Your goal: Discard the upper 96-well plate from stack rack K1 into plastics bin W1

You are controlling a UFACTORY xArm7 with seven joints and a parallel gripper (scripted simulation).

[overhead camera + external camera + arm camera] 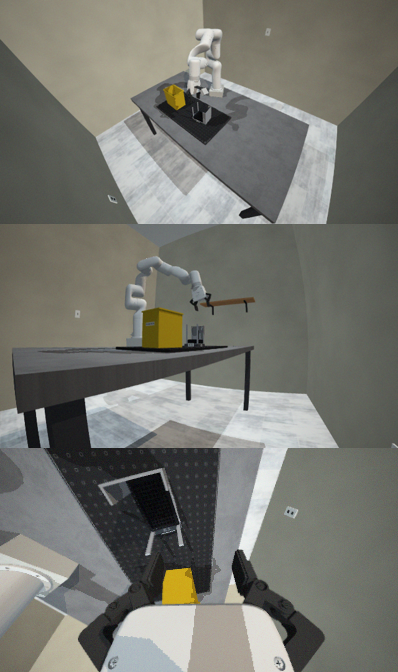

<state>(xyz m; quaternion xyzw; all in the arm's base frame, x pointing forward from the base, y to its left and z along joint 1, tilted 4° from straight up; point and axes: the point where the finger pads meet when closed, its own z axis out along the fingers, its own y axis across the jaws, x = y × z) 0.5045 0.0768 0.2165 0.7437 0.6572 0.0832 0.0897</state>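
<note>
The black 96-well plate is 230 mm below my hand, 60 mm behind it and 20 mm to the left of it. Also, from my hand: yellow plastics bin W1 (340 mm to the right, 180 mm below, 110 mm behind).
</note>
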